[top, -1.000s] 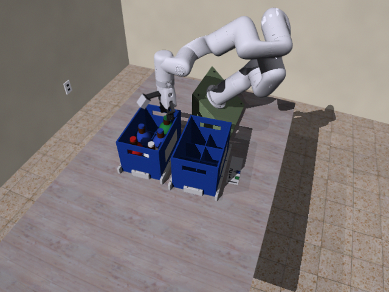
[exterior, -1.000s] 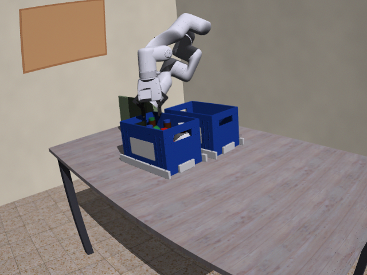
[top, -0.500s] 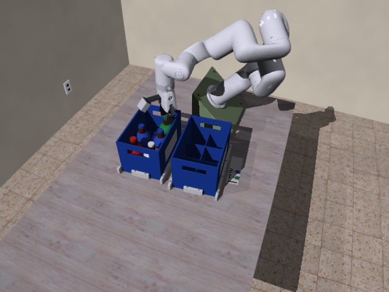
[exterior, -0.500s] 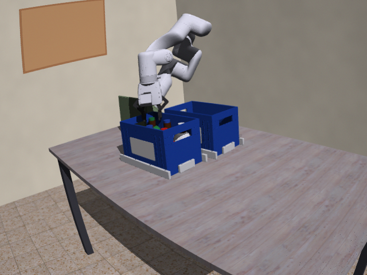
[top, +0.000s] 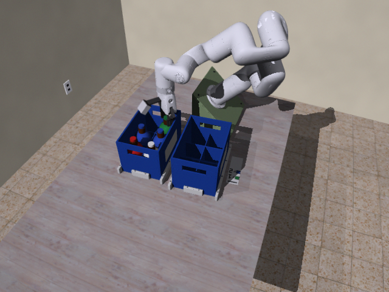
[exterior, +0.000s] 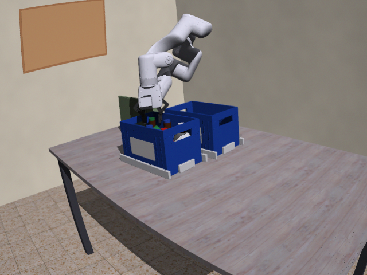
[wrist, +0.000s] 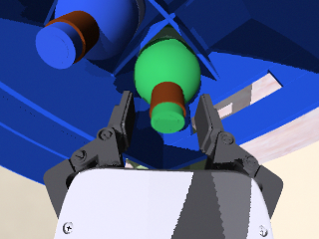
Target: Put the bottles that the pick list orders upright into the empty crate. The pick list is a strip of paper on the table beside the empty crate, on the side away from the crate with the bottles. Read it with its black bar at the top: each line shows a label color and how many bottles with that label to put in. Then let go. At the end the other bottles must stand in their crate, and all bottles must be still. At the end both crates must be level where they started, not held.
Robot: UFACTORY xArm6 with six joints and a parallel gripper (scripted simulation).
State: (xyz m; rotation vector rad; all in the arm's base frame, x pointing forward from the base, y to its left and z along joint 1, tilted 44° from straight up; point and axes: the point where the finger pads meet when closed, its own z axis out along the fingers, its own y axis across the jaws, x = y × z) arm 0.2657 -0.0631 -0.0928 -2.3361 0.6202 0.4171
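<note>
Now: hand 70 mm above the green-labelled bottle. Also, from my hand: white-labelled bottle: 170 mm ahead, 70 mm below, 40 mm to the left; blue-labelled bottle: 90 mm ahead, 70 mm below, 20 mm to the left; red-label bottle: 190 mm ahead, 70 mm below, 50 mm to the right.
</note>
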